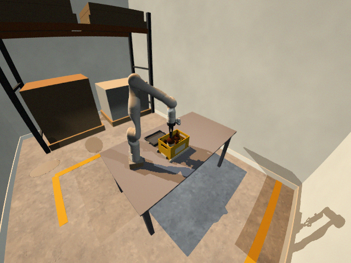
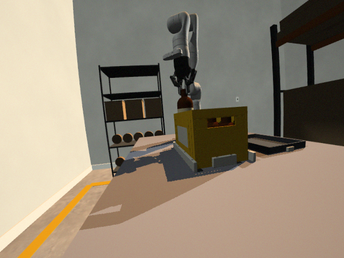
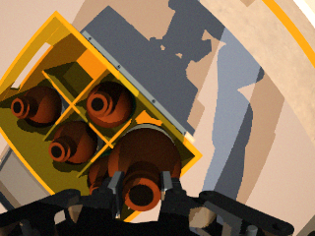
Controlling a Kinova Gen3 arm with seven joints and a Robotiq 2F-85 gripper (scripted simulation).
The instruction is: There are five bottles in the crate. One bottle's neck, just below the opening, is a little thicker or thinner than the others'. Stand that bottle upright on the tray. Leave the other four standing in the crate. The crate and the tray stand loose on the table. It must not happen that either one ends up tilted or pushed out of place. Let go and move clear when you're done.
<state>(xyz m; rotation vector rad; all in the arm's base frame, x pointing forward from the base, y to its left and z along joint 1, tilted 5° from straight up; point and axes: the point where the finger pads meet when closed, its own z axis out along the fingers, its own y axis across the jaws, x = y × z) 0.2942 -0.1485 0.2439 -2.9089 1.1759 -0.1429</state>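
The brown bottle lies 70 mm below my hand. From my hand the other things lie so: dark tray: 80 mm ahead, 340 mm to the left, 260 mm below; yellow crate: 90 mm ahead, 50 mm to the left, 190 mm below.
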